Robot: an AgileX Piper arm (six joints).
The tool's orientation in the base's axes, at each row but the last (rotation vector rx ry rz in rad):
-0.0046, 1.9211, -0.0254
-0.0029, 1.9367, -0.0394
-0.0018, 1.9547, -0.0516
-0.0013, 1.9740, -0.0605
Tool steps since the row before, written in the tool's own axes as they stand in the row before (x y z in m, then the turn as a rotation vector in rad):
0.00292, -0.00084, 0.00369, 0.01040, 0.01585, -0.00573
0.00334, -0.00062, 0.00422, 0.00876, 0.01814, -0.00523
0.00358, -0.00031, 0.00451, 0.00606, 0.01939, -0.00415
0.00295, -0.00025, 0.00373, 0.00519, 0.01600, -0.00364
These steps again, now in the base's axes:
0.00246, -0.00094, -0.00399, -0.00881, 0.01577, -0.00812
0.00273, -0.00080, -0.00461, -0.00771, 0.01808, -0.00683
0.00283, -0.00056, -0.00499, -0.00567, 0.01936, -0.00478
0.00226, -0.00049, -0.00416, -0.00495, 0.01598, -0.00404

